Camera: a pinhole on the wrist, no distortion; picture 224 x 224 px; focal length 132.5 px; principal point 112.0 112.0 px. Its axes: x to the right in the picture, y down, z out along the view. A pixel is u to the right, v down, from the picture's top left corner.
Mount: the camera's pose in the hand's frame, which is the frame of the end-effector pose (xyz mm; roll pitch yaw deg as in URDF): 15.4 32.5 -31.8 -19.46 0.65 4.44
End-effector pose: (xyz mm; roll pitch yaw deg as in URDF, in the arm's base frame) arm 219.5 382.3 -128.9 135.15 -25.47 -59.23
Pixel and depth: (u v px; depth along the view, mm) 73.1 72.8 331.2
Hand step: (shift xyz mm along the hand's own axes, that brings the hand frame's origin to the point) -79.0 43.2 314.2
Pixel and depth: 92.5 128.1 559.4
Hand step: -80.4 276.3 473.9
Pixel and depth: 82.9 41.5 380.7
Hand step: -58.2 -37.6 395.6
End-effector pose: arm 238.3 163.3 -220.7 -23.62 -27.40 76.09
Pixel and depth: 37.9 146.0 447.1
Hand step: -249.4 269.8 354.3
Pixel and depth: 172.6 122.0 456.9
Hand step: 214.2 233.2 385.1
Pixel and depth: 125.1 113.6 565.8
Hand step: 62.1 231.6 498.7
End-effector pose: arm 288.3 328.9 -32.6 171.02 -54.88 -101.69
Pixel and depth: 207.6 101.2 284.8
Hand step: 217.7 121.4 242.1
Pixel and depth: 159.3 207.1 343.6
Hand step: 113.6 388.2 208.6
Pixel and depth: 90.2 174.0 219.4
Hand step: -31.8 199.2 141.3
